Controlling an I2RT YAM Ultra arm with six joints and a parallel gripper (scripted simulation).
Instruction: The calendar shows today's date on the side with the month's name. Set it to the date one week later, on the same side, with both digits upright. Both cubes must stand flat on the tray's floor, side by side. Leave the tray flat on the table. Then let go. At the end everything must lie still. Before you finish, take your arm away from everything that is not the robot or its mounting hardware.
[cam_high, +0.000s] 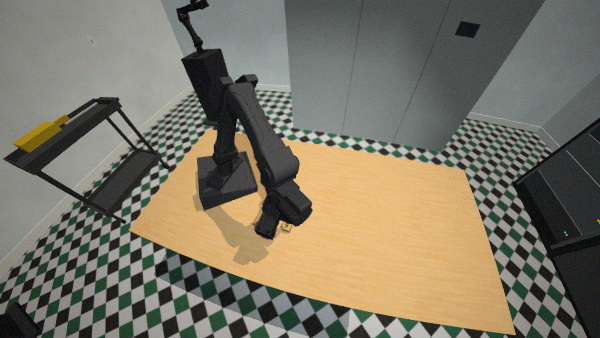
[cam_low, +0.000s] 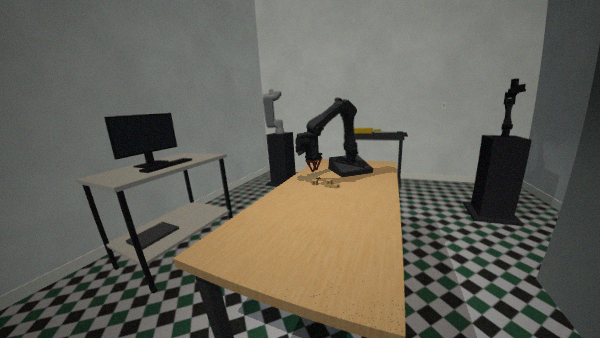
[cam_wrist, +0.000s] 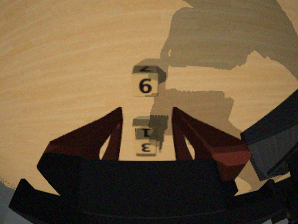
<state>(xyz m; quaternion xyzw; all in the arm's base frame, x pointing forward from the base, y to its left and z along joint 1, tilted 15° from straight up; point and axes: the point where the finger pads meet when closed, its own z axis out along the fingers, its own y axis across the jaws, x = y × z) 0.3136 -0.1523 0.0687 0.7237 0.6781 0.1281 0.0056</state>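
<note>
Right now my hand is 70 mm above the wooden cube. Also, from my hand: wooden tray: 10 mm ahead, 110 mm to the left, 80 mm below.
</note>
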